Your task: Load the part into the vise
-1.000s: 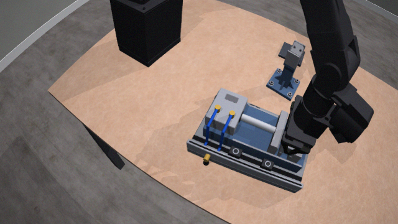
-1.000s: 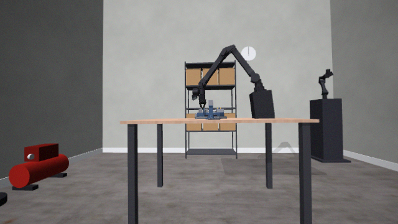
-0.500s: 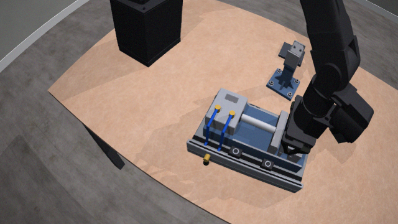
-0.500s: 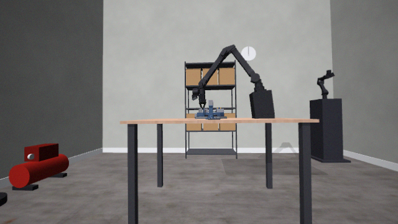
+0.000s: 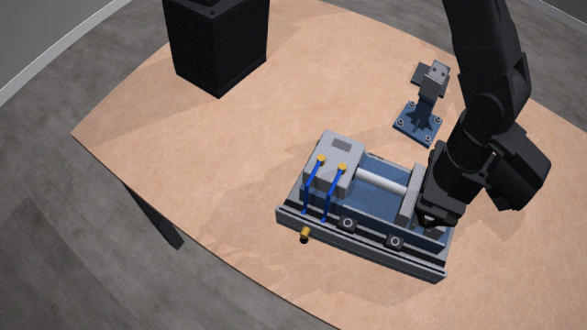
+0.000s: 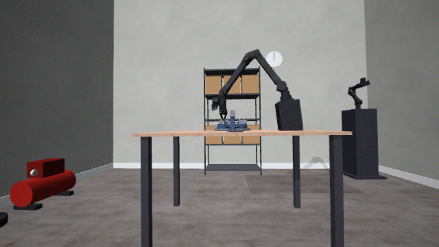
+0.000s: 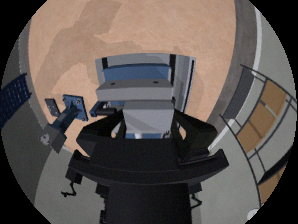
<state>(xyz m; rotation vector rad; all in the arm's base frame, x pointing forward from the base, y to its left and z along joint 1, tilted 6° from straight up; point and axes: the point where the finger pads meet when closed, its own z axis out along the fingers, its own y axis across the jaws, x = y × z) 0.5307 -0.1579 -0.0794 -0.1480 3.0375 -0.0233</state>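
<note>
The grey part is 1 cm below my hand. Round my hand: moving jaw (4 cm behind, 2 cm to the left, 2 cm below); then fixed jaw (3 cm ahead, 2 cm to the left, 2 cm below); then work stop (1 cm behind, 7 cm to the left, 1 cm below).
</note>
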